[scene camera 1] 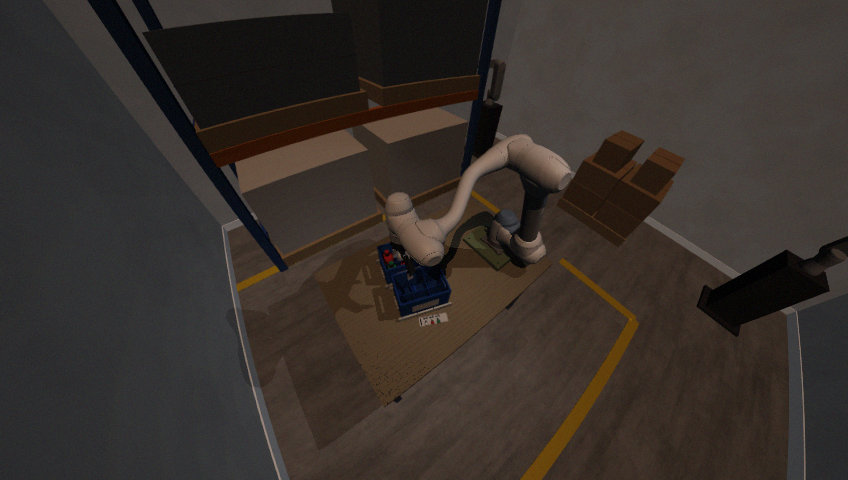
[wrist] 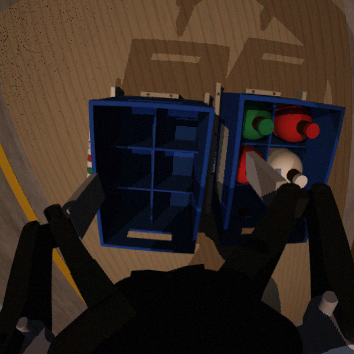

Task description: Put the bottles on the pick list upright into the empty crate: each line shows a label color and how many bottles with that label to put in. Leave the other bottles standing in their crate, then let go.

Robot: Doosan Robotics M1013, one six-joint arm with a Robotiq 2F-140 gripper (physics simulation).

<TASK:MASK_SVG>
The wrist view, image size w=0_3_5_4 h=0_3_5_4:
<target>my gripper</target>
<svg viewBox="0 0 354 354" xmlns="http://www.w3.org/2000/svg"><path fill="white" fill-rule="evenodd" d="M331 188L325 183L316 182L311 184L311 189L300 189L298 184L287 182L282 175L256 152L245 151L246 179L267 209L244 244L238 243L217 271L205 269L203 263L185 265L169 271L152 269L131 270L130 276L113 284L81 242L82 237L105 198L98 173L89 174L62 207L60 204L55 203L44 208L43 213L48 223L40 225L37 220L32 220L25 223L22 227L0 310L0 354L354 354L354 264ZM59 247L70 275L87 308L54 337L54 334L51 332L52 248ZM306 217L310 264L310 301L303 314L302 324L295 326L287 317L260 299L290 232L295 227L296 217Z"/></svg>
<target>red bottle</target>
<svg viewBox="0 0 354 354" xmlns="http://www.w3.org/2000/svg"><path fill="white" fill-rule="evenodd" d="M276 102L273 120L274 128L272 130L274 135L289 142L298 142L306 137L314 138L318 135L319 126L312 122L312 117L307 109L296 104Z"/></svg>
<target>green bottle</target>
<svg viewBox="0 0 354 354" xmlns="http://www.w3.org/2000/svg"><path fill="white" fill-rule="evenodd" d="M244 99L240 136L246 139L258 139L271 133L274 124L269 108L260 101Z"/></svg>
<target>white bottle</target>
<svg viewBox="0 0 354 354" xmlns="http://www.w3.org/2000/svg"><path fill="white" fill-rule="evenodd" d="M269 146L267 163L282 175L287 182L296 183L302 188L306 184L307 178L302 174L300 158L284 146Z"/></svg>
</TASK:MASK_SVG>
